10 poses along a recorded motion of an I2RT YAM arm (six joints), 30 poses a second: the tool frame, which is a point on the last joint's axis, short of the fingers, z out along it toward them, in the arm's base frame.
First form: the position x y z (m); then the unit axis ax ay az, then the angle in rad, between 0 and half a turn.
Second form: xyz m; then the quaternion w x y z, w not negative. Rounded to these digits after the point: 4 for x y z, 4 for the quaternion.
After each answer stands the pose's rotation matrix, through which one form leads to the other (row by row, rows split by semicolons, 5 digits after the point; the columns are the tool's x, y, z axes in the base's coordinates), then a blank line. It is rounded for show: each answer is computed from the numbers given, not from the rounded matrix.
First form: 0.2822 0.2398 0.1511 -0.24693 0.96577 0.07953 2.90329
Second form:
0.2822 0.2398 0.1511 0.1189 -0.2452 0.9589 0.0790
-0.85152 -0.48898 0.18925; -0.45144 0.86730 0.20973; -0.26669 0.09315 -0.95927

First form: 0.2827 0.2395 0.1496 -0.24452 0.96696 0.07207 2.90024
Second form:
0.2827 0.2395 0.1496 0.1204 -0.2427 0.9599 0.0715
-0.85317 -0.48326 0.19639; -0.44881 0.87191 0.19580; -0.26585 0.07891 -0.96078

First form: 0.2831 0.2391 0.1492 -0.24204 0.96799 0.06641 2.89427
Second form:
0.2831 0.2391 0.1492 0.1233 -0.2402 0.9606 0.0659
-0.85419 -0.47771 0.20531; -0.44520 0.87593 0.18587; -0.26863 0.06736 -0.96088

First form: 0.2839 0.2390 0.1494 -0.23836 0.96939 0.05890 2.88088
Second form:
0.2839 0.2390 0.1494 0.1300 -0.2363 0.9612 0.0584
-0.85450 -0.46950 0.22227; -0.43914 0.88147 0.17371; -0.27748 0.05082 -0.95939

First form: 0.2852 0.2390 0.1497 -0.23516 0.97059 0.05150 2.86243
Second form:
0.2852 0.2390 0.1497 0.1391 -0.2329 0.9612 0.0510
-0.85283 -0.46184 0.24369; -0.43346 0.88634 0.16283; -0.29120 0.03324 -0.95608

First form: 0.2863 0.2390 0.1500 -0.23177 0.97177 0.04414 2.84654
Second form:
0.2863 0.2390 0.1500 0.1470 -0.2293 0.9612 0.0437
-0.85167 -0.45356 0.26256; -0.42788 0.89107 0.15133; -0.30260 0.01654 -0.95297

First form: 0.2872 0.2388 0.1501 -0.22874 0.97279 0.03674 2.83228
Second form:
0.2872 0.2388 0.1501 0.1540 -0.2260 0.9612 0.0363
-0.85038 -0.44566 0.27971; -0.42329 0.89520 0.13941; -0.31253 0.00016 -0.94991

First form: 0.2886 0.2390 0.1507 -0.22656 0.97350 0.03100 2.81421
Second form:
0.2886 0.2390 0.1507 0.1630 -0.2235 0.9605 0.0306
-0.84695 -0.43937 0.29937; -0.41943 0.89820 0.13161; -0.32672 -0.01410 -0.94502

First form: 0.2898 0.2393 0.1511 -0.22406 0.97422 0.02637 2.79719
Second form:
0.2898 0.2393 0.1511 0.1714 -0.2207 0.9598 0.0260
-0.84382 -0.43265 0.31746; -0.41484 0.90119 0.12552; -0.34040 -0.02578 -0.93993

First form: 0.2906 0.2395 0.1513 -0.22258 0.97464 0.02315 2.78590
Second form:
0.2906 0.2395 0.1513 0.1769 -0.2191 0.9593 0.0228
-0.84142 -0.42835 0.32943; -0.41223 0.90298 0.12122; -0.34939 -0.03380 -0.93637

